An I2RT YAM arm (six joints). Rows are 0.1 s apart.
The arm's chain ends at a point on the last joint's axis. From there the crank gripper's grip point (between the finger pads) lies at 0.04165 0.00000 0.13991 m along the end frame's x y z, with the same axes.
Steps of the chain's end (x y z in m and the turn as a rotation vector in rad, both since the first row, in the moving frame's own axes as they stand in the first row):
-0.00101, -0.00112, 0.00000, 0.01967, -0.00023, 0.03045
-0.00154, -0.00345, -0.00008, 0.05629, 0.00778, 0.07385
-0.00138, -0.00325, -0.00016, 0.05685, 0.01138, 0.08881
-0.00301, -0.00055, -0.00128, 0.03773, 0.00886, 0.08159
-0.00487, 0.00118, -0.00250, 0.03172, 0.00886, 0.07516
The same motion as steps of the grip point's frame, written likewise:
-0.00102, -0.00260, -0.00001, 0.01967, -0.00023, 0.03045
-0.00028, -0.00819, -0.00054, 0.05629, 0.00778, 0.07385
0.00040, -0.00741, -0.00076, 0.05685, 0.01138, 0.08881
-0.00170, -0.00237, -0.00169, 0.03773, 0.00886, 0.08159
-0.00358, -0.00007, -0.00289, 0.03172, 0.00886, 0.07516

